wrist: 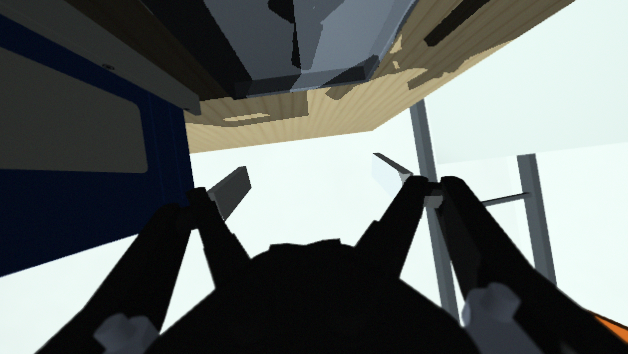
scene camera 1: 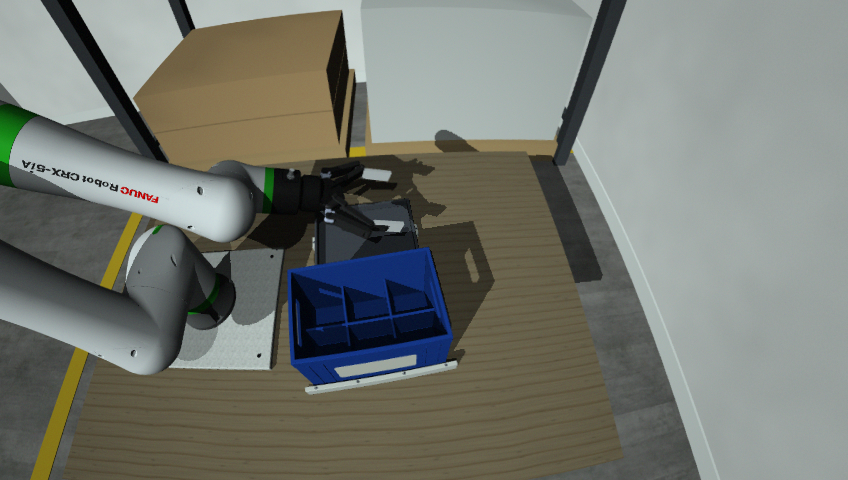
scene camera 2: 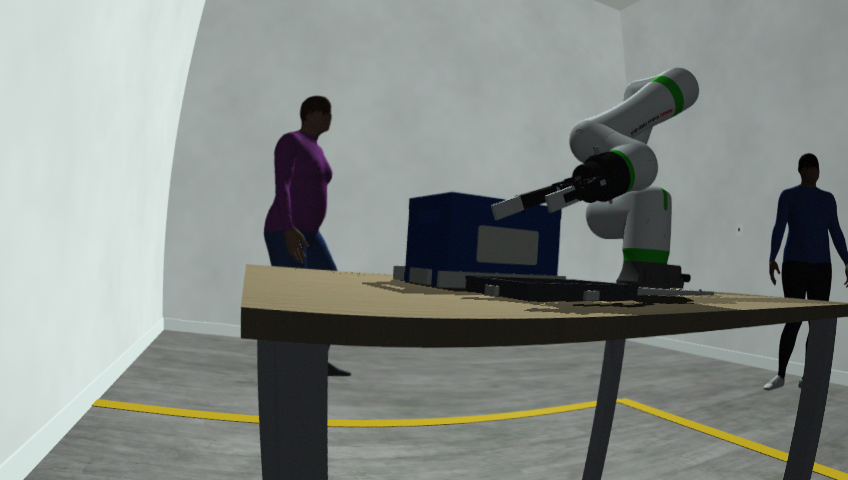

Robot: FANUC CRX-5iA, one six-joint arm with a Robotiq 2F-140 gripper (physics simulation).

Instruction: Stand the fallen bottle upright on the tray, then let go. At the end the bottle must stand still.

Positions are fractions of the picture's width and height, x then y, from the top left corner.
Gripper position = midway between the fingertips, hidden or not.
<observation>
I see my gripper (scene camera 2: 0.61,0.43), a blue crate (scene camera 1: 0.42,0.66) and a dark grey tray (scene camera 1: 0.39,0.51).
The blue crate also shows in the wrist view (wrist: 0.15,0.44) and in scene camera 2 (scene camera 2: 0.53,0.48). The dark grey tray also shows in the wrist view (wrist: 0.40,0.16) and in scene camera 2 (scene camera 2: 0.63,0.60). My gripper is seen too in the wrist view (wrist: 0.49,0.48).
</observation>
